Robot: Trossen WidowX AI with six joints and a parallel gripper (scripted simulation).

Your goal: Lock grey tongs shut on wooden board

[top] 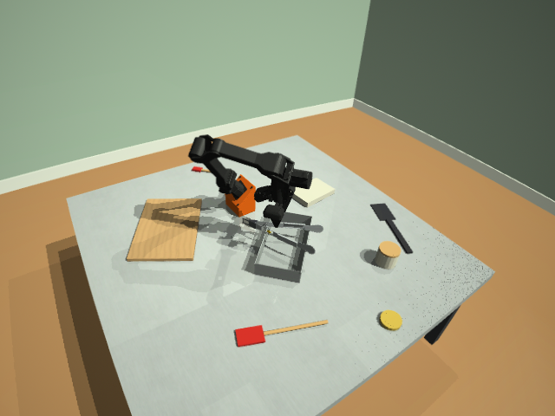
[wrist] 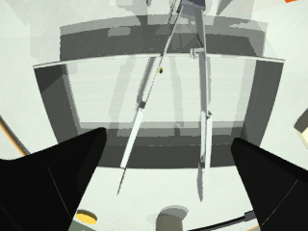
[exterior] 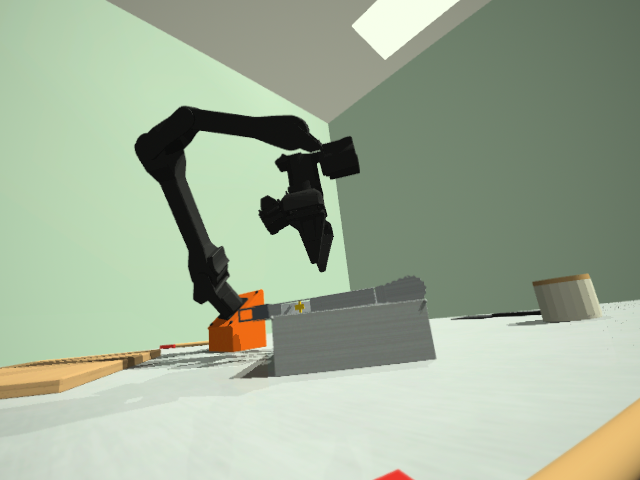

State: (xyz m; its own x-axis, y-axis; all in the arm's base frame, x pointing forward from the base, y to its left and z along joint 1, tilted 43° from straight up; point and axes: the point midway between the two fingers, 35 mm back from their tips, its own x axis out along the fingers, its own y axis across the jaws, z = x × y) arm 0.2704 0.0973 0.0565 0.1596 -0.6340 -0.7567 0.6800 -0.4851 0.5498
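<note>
The yellow lock piece lies 20 mm behind my gripper tip, 30 mm to the right of it and 60 mm below it. From my gripper tip the other things lie so: grey roasting tin: 30 mm ahead, 10 mm to the left, 100 mm below; then red spatula: 320 mm ahead, 200 mm to the right, 120 mm below; then cream block: 230 mm behind, 310 mm to the left, 120 mm below.
</note>
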